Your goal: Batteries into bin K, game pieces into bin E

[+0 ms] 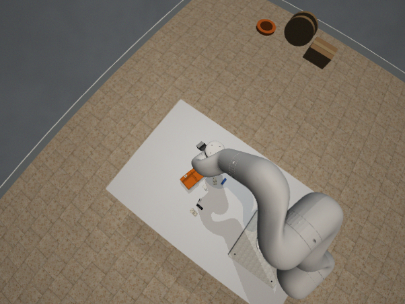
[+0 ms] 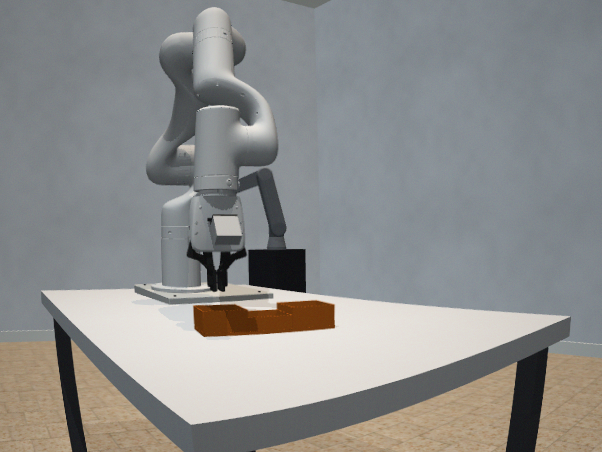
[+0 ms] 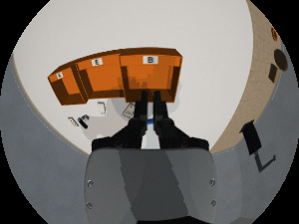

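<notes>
Now: the bin 7 cm to the left of my hand, 7 cm below it and 4 cm ahead of it. Also, from my hand: blue battery: 13 cm behind, 9 cm below, 6 cm to the left; then black battery: 27 cm to the left, 9 cm below, 6 cm behind.
</notes>
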